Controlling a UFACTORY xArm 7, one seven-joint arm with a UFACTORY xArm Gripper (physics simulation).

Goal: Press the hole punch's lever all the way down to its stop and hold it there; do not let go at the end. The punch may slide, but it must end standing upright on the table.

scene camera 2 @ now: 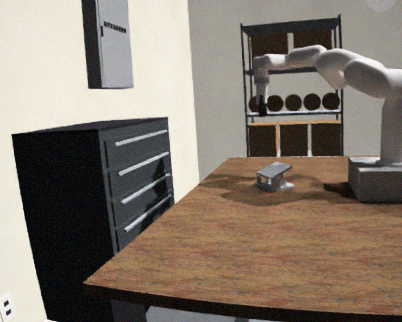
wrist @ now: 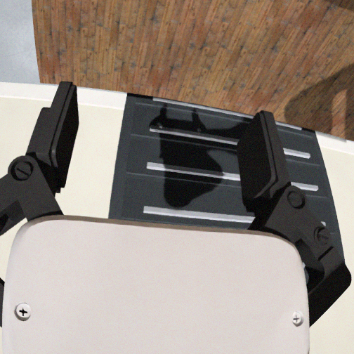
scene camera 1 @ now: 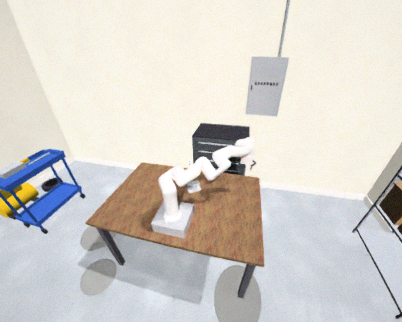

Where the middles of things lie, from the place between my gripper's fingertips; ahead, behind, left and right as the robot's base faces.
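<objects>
I see the grey hole punch (scene camera 2: 276, 184), and it is well to the left of my hand. It is also some way below my hand and slightly behind it.
</objects>
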